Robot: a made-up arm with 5 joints.
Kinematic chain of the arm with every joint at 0, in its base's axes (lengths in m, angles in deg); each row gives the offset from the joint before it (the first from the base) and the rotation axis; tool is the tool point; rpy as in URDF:
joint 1: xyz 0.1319 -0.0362 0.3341 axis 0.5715 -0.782 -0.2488
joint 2: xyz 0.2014 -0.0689 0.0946 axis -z
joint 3: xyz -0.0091 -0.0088 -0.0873 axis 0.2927 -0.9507 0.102
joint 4: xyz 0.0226 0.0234 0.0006 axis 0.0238 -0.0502 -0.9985
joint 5: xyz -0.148 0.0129 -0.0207 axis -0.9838 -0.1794 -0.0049
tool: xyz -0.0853 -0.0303 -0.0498 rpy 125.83 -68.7 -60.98
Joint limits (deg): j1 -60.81..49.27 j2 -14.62..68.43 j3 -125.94..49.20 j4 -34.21..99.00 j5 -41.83..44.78
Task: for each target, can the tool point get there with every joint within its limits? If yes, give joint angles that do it. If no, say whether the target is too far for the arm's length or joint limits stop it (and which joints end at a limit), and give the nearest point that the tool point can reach.
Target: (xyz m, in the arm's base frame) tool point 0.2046 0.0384 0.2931
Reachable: yes | joints 36.09 18.25 8.21 14.57 -10.29
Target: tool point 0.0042 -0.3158 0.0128
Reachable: no: joint limits stop it (at a limit: joint 1, joint 3) | nearest point 0.0969 -0.1618 0.1424 | short by 0.222 m
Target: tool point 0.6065 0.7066 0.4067
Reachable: no: too far | nearest point 0.4193 0.1591 0.3270 | short by 0.584 m
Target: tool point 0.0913 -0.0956 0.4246
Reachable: yes | joints 27.20 4.67 -48.60 2.59 15.54
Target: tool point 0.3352 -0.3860 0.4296
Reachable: no: joint limits stop it (at a limit: joint 2, joint 4, joint 5) | nearest point 0.2624 -0.2626 0.4002 | short by 0.146 m
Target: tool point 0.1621 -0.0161 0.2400
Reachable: yes | joints 10.61 40.72 11.04 -17.01 -11.31
